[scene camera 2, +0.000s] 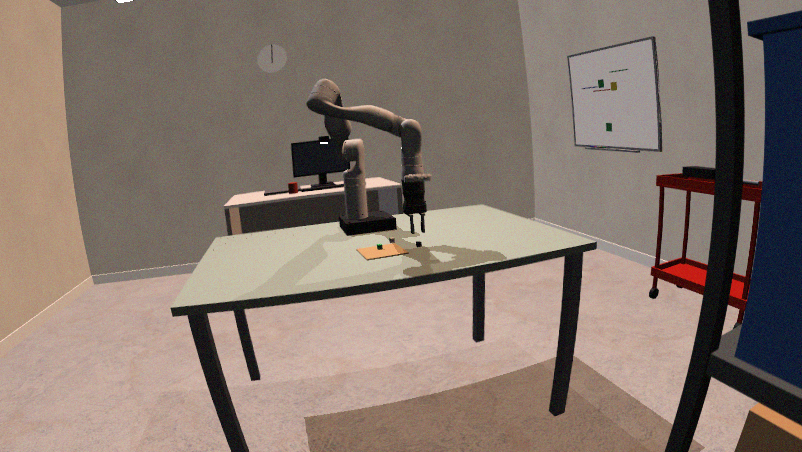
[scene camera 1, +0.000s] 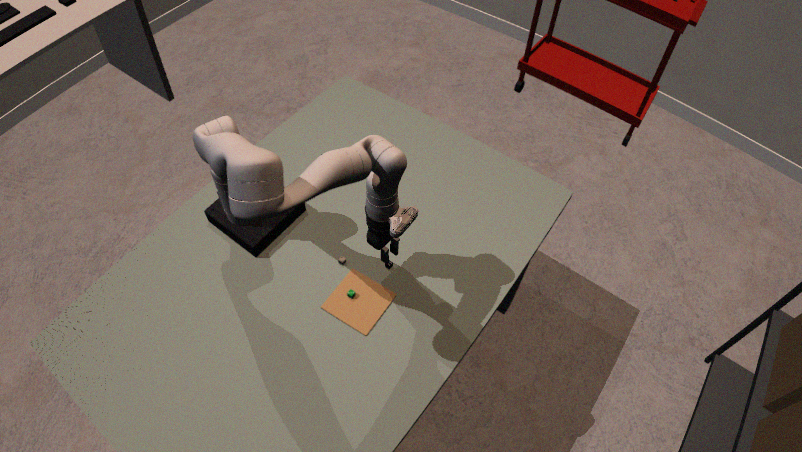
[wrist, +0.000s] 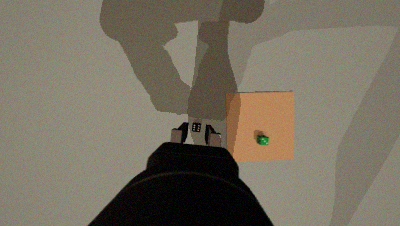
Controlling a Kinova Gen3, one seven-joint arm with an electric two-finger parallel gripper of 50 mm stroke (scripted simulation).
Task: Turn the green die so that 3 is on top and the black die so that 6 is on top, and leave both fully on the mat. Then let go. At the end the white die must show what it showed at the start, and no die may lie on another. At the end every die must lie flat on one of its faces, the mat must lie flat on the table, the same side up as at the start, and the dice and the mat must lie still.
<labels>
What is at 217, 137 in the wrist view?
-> My gripper.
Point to an orange mat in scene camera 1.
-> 362, 312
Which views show my gripper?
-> Scene camera 2, scene camera 1 and the wrist view: all of them.
</labels>
